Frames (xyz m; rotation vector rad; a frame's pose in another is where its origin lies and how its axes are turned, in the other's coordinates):
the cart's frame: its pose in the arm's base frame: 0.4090 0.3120 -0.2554 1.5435 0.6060 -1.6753
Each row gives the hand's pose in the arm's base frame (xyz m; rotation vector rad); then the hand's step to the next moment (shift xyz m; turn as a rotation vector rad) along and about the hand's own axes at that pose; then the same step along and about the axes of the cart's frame.
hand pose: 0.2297 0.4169 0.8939 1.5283 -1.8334 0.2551
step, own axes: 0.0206 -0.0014 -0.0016 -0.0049 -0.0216 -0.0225
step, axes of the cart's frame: -0.0101 0.0122 0.0133 -0.0082 0.0175 -0.0249
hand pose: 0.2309 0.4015 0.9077 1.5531 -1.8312 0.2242
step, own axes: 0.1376 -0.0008 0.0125 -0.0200 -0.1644 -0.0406
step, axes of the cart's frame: -0.0482 0.0746 0.1059 0.0372 0.1299 -0.1040
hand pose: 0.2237 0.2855 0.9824 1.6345 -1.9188 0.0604
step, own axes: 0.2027 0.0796 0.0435 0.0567 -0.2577 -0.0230
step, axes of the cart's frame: -0.0497 0.0392 0.2129 0.0699 0.2440 -0.0757
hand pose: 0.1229 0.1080 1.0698 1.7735 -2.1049 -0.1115
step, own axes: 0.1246 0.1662 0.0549 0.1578 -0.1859 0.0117
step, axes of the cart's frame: -0.0124 -0.0874 0.1959 0.0734 0.2270 0.0519
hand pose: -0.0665 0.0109 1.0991 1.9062 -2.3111 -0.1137
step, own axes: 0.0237 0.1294 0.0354 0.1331 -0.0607 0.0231
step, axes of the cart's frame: 0.0104 -0.1094 0.0805 0.0544 0.1056 0.0884
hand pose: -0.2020 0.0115 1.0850 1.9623 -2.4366 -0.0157
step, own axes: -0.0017 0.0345 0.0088 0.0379 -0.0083 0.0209
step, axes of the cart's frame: 0.0053 -0.0330 0.0123 0.0287 0.0197 0.0270
